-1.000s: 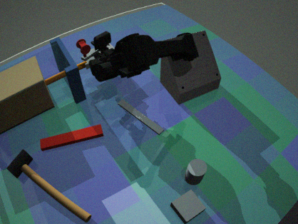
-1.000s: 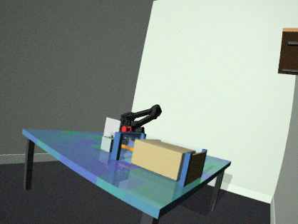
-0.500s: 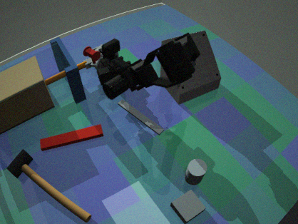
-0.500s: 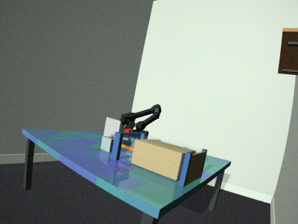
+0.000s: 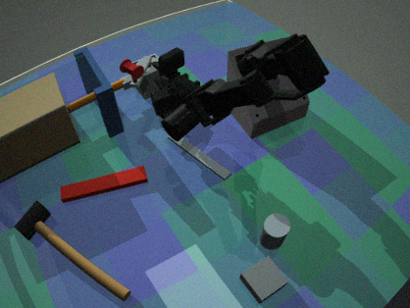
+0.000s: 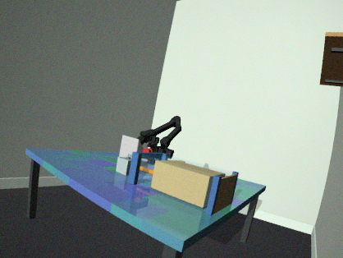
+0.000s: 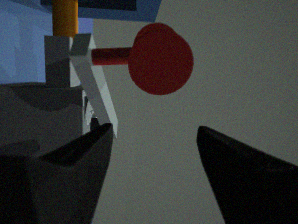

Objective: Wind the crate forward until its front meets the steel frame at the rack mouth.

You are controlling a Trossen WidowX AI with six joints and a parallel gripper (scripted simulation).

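Now: gripper tip 7 cm to the left of the crank handle, 4 cm above it and 2 cm short of it. Also, from my gripper tip: grey flat bar: 20 cm to the left, 15 cm below, 3 cm behind; red knob: 5 cm ahead, 4 cm to the right, 1 cm below; grey winch: 13 cm to the right, 12 cm below, 3 cm behind.
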